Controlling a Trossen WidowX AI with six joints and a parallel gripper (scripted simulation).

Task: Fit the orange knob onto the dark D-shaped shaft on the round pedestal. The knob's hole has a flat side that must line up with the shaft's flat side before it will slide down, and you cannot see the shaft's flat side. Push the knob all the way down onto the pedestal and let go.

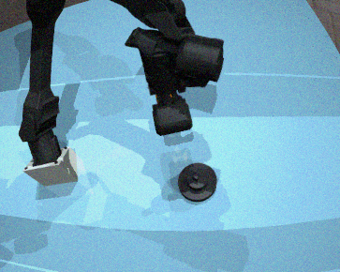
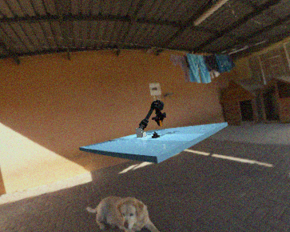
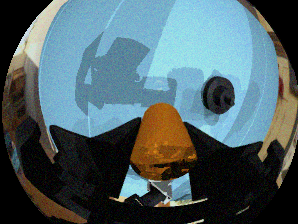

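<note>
Now: the dark round pedestal 13 cm to the right of my gripper tip, 8 cm below it and 2 cm ahead of it. From my gripper tip the other things lie so: orange knob: 2 cm above.
</note>
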